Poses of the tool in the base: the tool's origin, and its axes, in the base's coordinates. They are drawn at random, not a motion.
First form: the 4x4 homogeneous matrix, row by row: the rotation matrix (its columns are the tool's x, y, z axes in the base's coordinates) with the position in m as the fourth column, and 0 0 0 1 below. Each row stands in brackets.
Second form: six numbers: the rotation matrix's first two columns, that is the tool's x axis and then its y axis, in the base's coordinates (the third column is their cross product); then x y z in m. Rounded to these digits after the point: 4 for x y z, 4 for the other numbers.
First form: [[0.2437 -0.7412 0.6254 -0.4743], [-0.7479 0.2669 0.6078 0.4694], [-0.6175 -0.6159 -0.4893 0.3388], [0 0 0 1]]
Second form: 0.2437 -0.7479 -0.6175 -0.7412 0.2669 -0.6159 -0.4743 0.4694 0.3388
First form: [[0.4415 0.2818 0.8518 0.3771], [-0.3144 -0.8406 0.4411 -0.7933], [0.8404 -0.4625 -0.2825 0.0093], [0 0 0 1]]
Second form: 0.4415 -0.3144 0.8404 0.2818 -0.8406 -0.4625 0.3771 -0.7933 0.0093
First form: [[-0.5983 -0.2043 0.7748 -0.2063], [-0.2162 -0.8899 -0.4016 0.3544], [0.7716 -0.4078 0.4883 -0.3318], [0 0 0 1]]
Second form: -0.5983 -0.2162 0.7716 -0.2043 -0.8899 -0.4078 -0.2063 0.3544 -0.3318
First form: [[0.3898 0.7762 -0.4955 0.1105], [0.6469 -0.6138 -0.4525 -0.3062], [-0.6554 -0.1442 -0.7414 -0.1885], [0 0 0 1]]
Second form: 0.3898 0.6469 -0.6554 0.7762 -0.6138 -0.1442 0.1105 -0.3062 -0.1885
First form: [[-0.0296 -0.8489 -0.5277 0.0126], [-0.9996 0.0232 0.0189 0.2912], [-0.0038 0.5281 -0.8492 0.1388], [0 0 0 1]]
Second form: -0.0296 -0.9996 -0.0038 -0.8489 0.0232 0.5281 0.0126 0.2912 0.1388
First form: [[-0.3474 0.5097 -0.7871 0.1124], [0.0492 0.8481 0.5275 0.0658], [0.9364 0.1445 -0.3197 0.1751], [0 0 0 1]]
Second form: -0.3474 0.0492 0.9364 0.5097 0.8481 0.1445 0.1124 0.0658 0.1751
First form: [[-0.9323 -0.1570 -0.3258 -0.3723], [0.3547 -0.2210 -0.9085 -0.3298], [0.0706 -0.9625 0.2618 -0.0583], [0 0 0 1]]
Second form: -0.9323 0.3547 0.0706 -0.1570 -0.2210 -0.9625 -0.3723 -0.3298 -0.0583
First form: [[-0.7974 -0.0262 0.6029 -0.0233], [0.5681 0.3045 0.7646 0.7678], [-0.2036 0.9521 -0.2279 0.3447], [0 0 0 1]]
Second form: -0.7974 0.5681 -0.2036 -0.0262 0.3045 0.9521 -0.0233 0.7678 0.3447
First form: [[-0.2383 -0.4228 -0.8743 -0.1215], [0.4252 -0.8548 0.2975 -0.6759], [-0.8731 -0.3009 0.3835 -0.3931], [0 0 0 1]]
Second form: -0.2383 0.4252 -0.8731 -0.4228 -0.8548 -0.3009 -0.1215 -0.6759 -0.3931
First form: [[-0.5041 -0.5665 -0.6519 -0.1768], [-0.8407 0.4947 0.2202 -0.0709], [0.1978 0.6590 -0.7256 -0.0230], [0 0 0 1]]
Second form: -0.5041 -0.8407 0.1978 -0.5665 0.4947 0.6590 -0.1768 -0.0709 -0.0230
